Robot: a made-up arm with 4 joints.
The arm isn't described. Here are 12 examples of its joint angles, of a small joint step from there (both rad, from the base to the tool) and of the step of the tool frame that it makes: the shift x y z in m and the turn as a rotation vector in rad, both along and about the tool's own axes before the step.
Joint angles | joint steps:
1: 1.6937 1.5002 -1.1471 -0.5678 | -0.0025 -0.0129 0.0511 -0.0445
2: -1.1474 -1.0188 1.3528 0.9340 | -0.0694 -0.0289 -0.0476 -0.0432
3: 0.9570 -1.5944 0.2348 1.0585 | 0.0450 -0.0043 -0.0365 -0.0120
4: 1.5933 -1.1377 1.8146 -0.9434 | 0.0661 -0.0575 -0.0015 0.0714
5: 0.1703 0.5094 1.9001 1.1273 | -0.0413 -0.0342 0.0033 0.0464
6: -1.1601 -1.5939 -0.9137 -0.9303 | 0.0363 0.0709 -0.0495 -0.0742
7: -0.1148 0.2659 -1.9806 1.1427 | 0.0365 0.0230 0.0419 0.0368
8: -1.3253 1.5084 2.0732 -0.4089 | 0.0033 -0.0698 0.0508 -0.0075
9: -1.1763 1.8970 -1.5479 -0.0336 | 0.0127 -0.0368 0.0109 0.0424
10: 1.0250 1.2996 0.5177 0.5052 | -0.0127 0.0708 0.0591 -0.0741
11: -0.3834 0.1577 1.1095 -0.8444 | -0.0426 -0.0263 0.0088 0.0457
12: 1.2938 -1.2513 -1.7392 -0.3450 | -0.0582 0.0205 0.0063 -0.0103
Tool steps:
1: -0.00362 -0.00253 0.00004 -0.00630 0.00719 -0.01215
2: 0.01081 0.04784 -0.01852 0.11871 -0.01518 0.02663
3: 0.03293 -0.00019 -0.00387 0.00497 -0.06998 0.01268
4: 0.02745 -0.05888 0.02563 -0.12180 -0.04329 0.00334
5: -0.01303 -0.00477 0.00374 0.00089 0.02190 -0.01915
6: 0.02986 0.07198 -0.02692 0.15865 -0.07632 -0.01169
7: -0.03994 -0.02051 0.02255 -0.06226 0.07885 -0.03179
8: -0.00887 -0.01584 0.00598 -0.03632 0.00310 -0.09191
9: -0.01367 -0.03117 0.01893 -0.06994 0.04600 0.01826
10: -0.00365 0.03525 -0.01056 0.06853 0.02309 0.04688
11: 0.00981 -0.00920 0.00579 -0.02736 -0.01315 -0.00215
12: 0.02324 -0.01178 -0.00141 -0.02828 -0.05645 0.02042
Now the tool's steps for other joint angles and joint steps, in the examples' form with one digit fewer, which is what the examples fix.
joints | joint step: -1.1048 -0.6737 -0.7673 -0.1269 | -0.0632 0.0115 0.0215 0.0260
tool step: 0.0130 -0.0085 -0.0025 -0.0244 -0.0408 -0.0263
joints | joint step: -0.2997 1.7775 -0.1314 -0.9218 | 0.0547 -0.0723 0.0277 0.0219
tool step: 0.0174 -0.0580 0.0306 -0.1278 -0.0172 0.0314
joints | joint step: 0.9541 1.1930 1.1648 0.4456 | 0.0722 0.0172 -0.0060 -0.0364
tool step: -0.0218 0.0172 -0.0097 0.0409 0.0457 -0.0095
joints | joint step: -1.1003 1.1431 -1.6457 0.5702 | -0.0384 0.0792 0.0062 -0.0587
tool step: 0.0154 0.0604 -0.0301 0.1268 -0.0559 -0.0415
